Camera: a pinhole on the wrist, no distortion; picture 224 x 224 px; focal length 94.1 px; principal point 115.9 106.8 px. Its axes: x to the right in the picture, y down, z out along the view. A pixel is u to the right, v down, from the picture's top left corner.
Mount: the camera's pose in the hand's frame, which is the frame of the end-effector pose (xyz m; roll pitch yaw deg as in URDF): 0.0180 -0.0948 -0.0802 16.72 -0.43 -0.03
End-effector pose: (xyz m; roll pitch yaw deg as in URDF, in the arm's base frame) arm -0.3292 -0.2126 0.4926 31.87 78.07 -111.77
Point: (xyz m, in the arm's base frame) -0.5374 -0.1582 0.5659
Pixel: 83 108
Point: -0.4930 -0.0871 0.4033
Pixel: 153 61
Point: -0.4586 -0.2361 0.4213
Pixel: 154 152
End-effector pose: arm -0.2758 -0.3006 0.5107 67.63 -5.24 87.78
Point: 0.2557 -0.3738 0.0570
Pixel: 97 40
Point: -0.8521 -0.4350 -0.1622
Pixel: behind the camera
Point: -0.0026 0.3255 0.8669
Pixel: outside the picture
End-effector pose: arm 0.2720 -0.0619 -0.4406 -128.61 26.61 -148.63
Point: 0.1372 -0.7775 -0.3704
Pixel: 198 33
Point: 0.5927 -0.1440 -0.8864
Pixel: 112 208
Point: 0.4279 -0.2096 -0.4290
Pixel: 89 126
